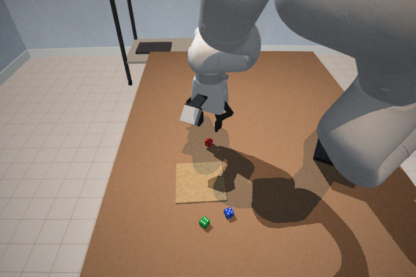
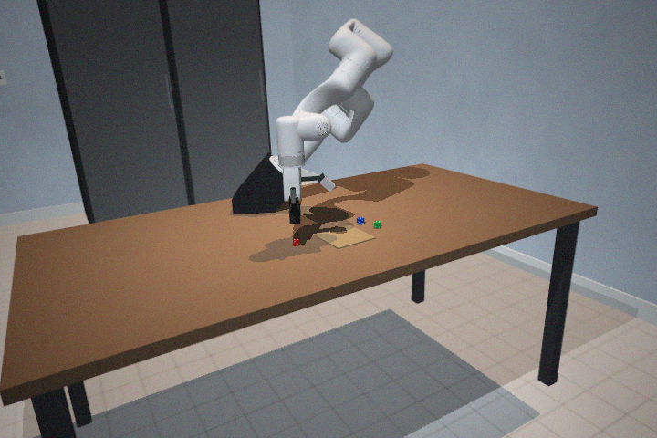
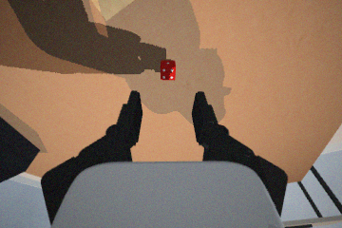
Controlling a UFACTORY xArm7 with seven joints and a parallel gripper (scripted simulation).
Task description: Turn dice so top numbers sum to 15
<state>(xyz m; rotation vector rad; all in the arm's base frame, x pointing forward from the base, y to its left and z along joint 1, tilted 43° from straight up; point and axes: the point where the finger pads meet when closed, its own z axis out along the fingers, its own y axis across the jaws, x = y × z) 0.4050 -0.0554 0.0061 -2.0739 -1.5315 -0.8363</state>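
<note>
Right now my hand is 90 mm above the red die. The rest, counted from my hand: blue die (240 mm to the left, 110 mm behind, 90 mm below); tan mat (160 mm to the left, 100 mm below, 10 mm behind); green die (280 mm to the left, 90 mm below, 50 mm behind).
</note>
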